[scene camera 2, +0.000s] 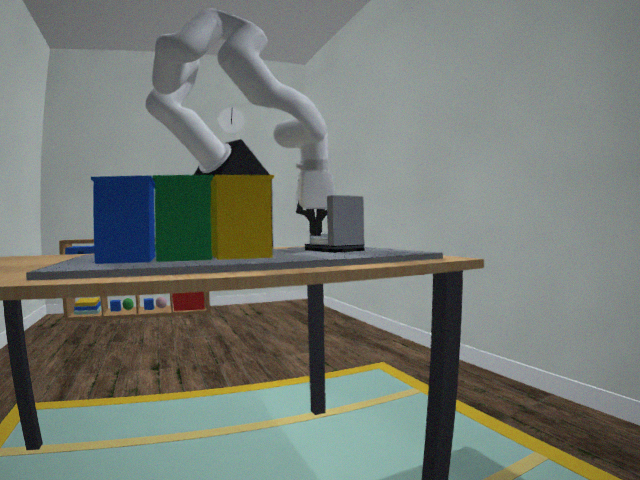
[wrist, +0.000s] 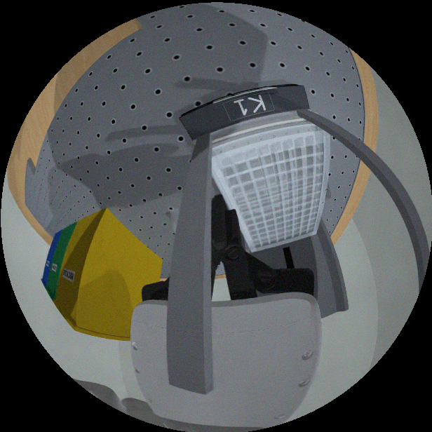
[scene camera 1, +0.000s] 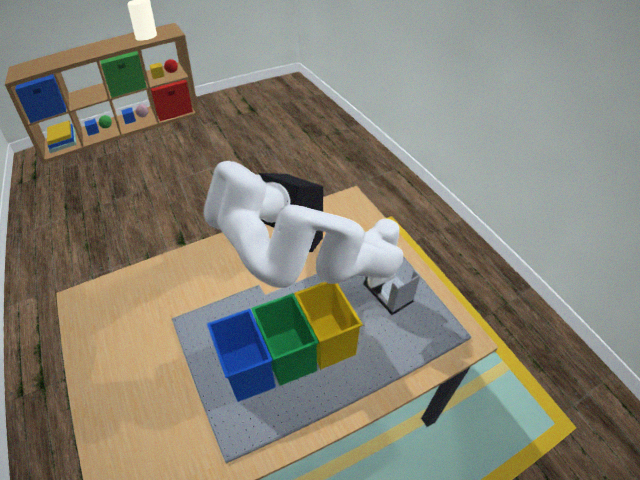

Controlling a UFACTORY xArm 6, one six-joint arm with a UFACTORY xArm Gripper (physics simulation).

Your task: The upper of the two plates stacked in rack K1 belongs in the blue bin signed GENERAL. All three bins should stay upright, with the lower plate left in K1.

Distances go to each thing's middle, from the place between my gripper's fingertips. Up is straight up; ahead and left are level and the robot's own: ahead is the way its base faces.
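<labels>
There is the blue bin [scene camera 2: 123, 206], 490 mm to the right of my hand, 50 mm above it and 30 mm behind it. The green bin [scene camera 2: 182, 202] is 360 mm to the right of my hand and 50 mm above it. With the yellow bin [scene camera 2: 241, 214], I find my hand 230 mm to the left of it, 50 mm below it and 30 mm short of it.
</labels>
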